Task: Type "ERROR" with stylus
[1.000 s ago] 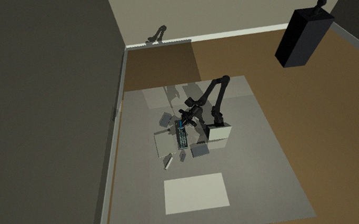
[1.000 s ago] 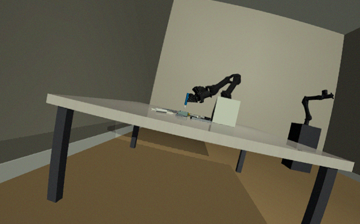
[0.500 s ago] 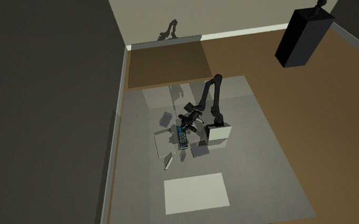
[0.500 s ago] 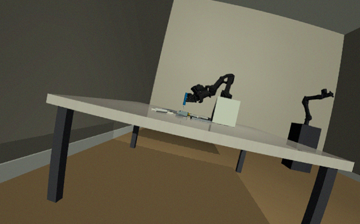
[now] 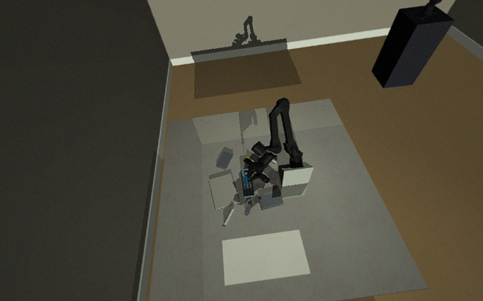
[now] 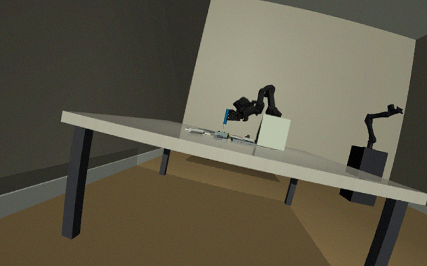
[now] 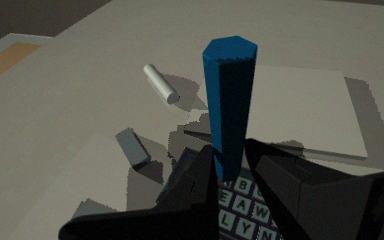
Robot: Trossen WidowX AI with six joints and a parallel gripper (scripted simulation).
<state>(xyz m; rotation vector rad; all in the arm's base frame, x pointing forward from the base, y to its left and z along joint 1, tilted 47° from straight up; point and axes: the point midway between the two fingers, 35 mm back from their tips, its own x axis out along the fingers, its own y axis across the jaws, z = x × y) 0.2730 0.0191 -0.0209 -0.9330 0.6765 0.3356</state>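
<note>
Right now my gripper tip is 130 mm past the grey block, 90 mm to the right of it and 100 mm above it. The rest, counted from my gripper tip: blue stylus (20 mm below); notepad (150 mm ahead, 10 mm to the right, 100 mm below).
</note>
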